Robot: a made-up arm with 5 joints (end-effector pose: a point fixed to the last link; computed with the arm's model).
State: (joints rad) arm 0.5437 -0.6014 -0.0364 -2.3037 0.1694
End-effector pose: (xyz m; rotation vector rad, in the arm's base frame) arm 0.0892 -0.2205 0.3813 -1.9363 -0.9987 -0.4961
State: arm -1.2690 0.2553 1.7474 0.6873 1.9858
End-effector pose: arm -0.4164 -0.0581 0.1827 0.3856 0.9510 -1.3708
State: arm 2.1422 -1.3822 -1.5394 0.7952 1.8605
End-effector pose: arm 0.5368 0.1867 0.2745 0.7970 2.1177 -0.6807
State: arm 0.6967 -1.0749 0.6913 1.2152 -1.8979
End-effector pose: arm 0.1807 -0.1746 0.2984 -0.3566 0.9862 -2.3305
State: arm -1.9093 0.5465 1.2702 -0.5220 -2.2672
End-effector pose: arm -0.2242 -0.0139 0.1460 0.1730 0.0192 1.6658
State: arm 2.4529 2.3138 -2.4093 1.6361 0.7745
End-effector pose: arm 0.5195 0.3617 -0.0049 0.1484 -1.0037 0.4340
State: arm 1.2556 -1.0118 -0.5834 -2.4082 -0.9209
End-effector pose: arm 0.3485 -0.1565 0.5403 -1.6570 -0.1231 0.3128
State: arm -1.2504 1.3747 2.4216 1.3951 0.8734
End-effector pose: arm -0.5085 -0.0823 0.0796 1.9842 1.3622 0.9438
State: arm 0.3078 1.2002 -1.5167 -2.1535 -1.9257
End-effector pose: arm 0.4163 -0.6416 -0.1285 -0.0324 -2.9250 0.0344
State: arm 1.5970 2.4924 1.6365 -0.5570 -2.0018
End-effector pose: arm 0.2161 0.0192 -0.0715 -1.7190 -1.0378 -0.7271
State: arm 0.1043 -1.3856 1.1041 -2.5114 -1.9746
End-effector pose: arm -0.1974 -0.1740 0.1325 -2.3489 0.6891 -0.7996
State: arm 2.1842 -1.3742 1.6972 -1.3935 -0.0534
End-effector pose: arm 0.5131 -0.0901 0.1081 -0.7934 2.7528 -0.4517
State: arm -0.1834 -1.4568 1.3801 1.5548 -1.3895
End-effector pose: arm -0.0678 -0.2041 0.0975 0.1370 -0.2676 2.7502
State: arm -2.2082 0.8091 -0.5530 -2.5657 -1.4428
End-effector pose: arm -0.5396 -0.0481 -0.1210 1.5228 2.0797 0.5875
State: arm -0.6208 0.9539 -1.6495 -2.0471 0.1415
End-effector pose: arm -0.0912 -0.6758 -0.0145 1.5672 -2.7042 0.2437
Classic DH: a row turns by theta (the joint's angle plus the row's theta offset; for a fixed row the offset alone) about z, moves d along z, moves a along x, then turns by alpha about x. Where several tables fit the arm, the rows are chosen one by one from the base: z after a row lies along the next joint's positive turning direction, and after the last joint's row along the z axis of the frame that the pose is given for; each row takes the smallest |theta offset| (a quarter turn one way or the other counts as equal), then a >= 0, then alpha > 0; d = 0 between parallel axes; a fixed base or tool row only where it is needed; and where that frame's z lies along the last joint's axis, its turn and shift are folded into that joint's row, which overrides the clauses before.
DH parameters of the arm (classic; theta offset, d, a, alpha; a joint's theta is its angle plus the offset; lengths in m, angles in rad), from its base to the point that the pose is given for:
joint 1: 0 0.07 -0.07 -1.5708
joint 2: 0 -0.48 0.09 1.5708
joint 3: 1.5708 0.11 0.12 1.5708
joint 4: 0 0.16 -0.09 1.5708
joint 5: 0.3805 0 -0.1077 3.1416
tool (fixed): -1.1903 0.01 0 0

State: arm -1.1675 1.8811 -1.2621 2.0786 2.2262
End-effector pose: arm -0.5173 -0.1806 -0.1787 -0.2773 -0.2385 1.1820
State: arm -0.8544 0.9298 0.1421 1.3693 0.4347
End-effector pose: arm -0.3042 -0.2472 -0.0871 1.6632 0.6476 -1.4948
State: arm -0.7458 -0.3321 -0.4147 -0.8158 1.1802
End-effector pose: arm -0.2811 -0.3416 0.2967 -0.8691 -0.3757 -2.3305
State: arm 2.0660 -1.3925 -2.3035 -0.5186 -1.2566
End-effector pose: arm 0.7059 0.0643 0.0242 1.0590 0.2779 1.1523
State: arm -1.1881 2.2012 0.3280 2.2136 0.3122
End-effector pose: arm -0.2887 0.0571 0.0039 -1.5145 -0.5390 1.4723
